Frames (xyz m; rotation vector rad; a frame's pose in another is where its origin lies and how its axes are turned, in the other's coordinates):
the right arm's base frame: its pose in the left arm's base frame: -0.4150 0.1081 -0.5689 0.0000 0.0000 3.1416
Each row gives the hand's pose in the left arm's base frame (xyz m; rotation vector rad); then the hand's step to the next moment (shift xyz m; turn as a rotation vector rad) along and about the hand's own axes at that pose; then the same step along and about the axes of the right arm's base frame.
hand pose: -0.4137 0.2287 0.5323 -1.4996 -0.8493 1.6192
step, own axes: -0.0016 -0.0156 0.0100 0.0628 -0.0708 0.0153
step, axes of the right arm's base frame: 0.0085 -0.0065 0.0152 0.0104 -0.0898 0.0318
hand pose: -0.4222 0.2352 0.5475 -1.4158 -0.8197 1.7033
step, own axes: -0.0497 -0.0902 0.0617 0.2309 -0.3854 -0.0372
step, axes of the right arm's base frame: 0.0423 -0.0022 0.1123 -0.0727 -0.3941 0.2064
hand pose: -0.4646 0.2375 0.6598 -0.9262 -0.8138 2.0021
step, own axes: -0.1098 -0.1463 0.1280 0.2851 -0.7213 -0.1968
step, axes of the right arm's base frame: 0.0019 0.0473 0.2182 -0.3045 -0.6428 0.3666
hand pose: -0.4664 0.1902 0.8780 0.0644 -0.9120 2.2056
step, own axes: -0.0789 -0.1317 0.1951 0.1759 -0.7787 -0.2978
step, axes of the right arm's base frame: -0.1004 0.1083 0.1995 -0.4434 -0.6665 0.2920
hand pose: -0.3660 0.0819 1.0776 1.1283 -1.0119 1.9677
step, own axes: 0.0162 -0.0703 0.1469 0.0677 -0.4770 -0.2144
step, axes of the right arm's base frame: -0.1086 0.0885 0.0845 -0.2759 -0.4295 0.1324
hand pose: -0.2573 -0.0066 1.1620 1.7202 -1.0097 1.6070
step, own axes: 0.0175 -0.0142 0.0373 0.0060 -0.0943 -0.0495
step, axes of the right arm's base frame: -0.0324 0.0253 0.0143 -0.0506 -0.0918 0.0197
